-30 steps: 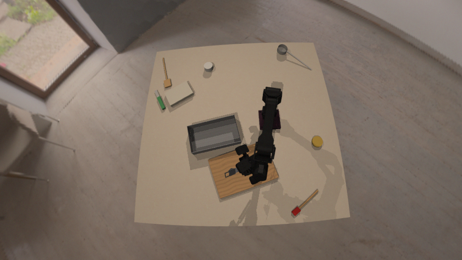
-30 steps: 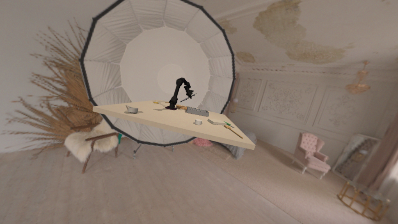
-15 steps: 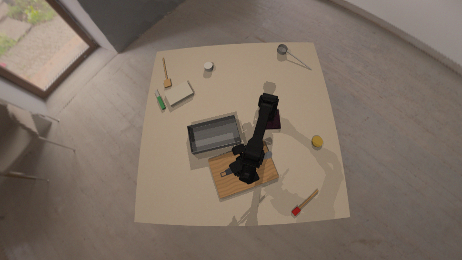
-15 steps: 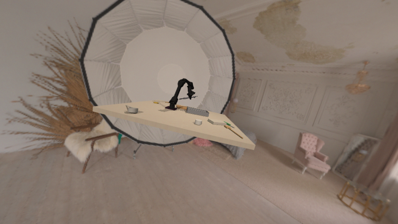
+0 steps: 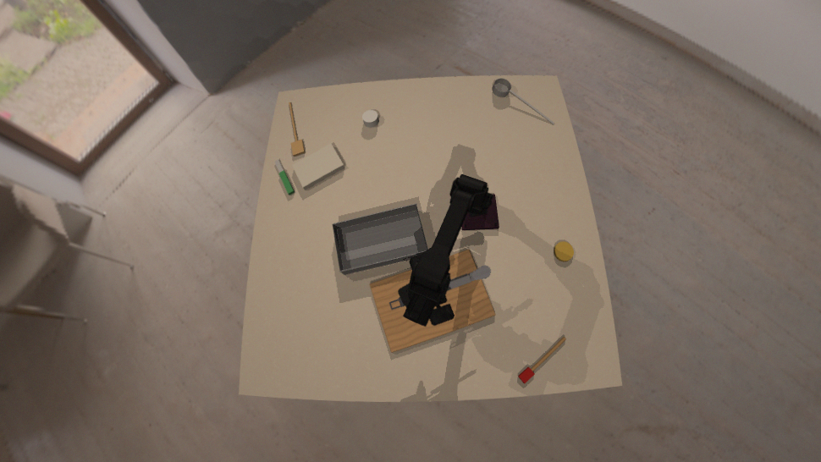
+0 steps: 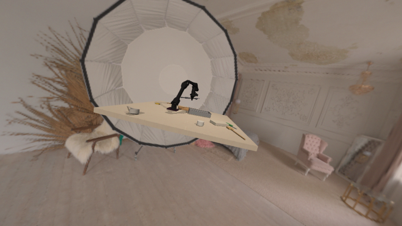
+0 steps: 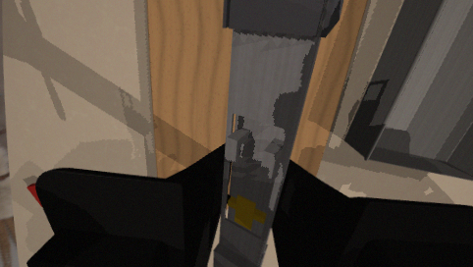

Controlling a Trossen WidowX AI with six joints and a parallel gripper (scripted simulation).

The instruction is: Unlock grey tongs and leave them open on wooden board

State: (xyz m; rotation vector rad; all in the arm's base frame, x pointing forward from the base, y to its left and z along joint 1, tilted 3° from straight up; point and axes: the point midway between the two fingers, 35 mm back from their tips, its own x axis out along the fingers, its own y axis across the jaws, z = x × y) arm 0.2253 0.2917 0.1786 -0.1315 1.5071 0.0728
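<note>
Right now my gripper tip is 150 mm above the wooden board. From my gripper tip the other things lie so: yellow lock piece (40 mm above, 10 mm behind); then roasting tin (240 mm to the right, 130 mm below, 130 mm ahead); then red-headed spatula (290 mm to the left, 290 mm behind, 150 mm below).
</note>
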